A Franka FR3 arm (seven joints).
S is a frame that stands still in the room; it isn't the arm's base.
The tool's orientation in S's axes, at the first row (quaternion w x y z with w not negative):
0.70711 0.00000 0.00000 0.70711
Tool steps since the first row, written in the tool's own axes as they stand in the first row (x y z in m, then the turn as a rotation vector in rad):
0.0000 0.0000 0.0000 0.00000 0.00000 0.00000
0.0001 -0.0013 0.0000 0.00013 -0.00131 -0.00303
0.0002 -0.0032 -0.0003 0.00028 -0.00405 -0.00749
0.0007 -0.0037 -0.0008 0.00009 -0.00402 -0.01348
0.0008 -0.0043 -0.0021 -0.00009 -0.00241 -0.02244
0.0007 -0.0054 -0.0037 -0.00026 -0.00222 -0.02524
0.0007 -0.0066 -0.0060 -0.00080 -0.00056 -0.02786
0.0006 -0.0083 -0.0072 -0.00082 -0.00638 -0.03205
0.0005 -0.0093 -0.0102 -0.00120 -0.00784 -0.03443
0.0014 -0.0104 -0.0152 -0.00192 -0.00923 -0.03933
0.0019 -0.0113 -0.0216 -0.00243 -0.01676 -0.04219
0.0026 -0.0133 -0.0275 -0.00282 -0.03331 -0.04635
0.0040 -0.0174 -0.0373 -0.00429 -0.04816 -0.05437
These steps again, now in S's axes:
0.0000 0.0000 0.0000 0.00000 0.00000 0.00000
0.0013 0.0001 0.0000 0.00131 0.00013 -0.00303
0.0032 0.0002 -0.0003 0.00405 0.00028 -0.00749
0.0037 0.0007 -0.0008 0.00402 0.00009 -0.01348
0.0043 0.0008 -0.0021 0.00241 -0.00009 -0.02244
0.0054 0.0007 -0.0037 0.00222 -0.00026 -0.02524
0.0066 0.0007 -0.0060 0.00056 -0.00080 -0.02786
0.0083 0.0006 -0.0072 0.00638 -0.00082 -0.03205
0.0093 0.0005 -0.0102 0.00784 -0.00120 -0.03443
0.0104 0.0014 -0.0152 0.00923 -0.00192 -0.03933
0.0113 0.0019 -0.0216 0.01676 -0.00243 -0.04219
0.0133 0.0026 -0.0275 0.03331 -0.00282 -0.04635
0.0174 0.0040 -0.0373 0.04816 -0.00429 -0.05437

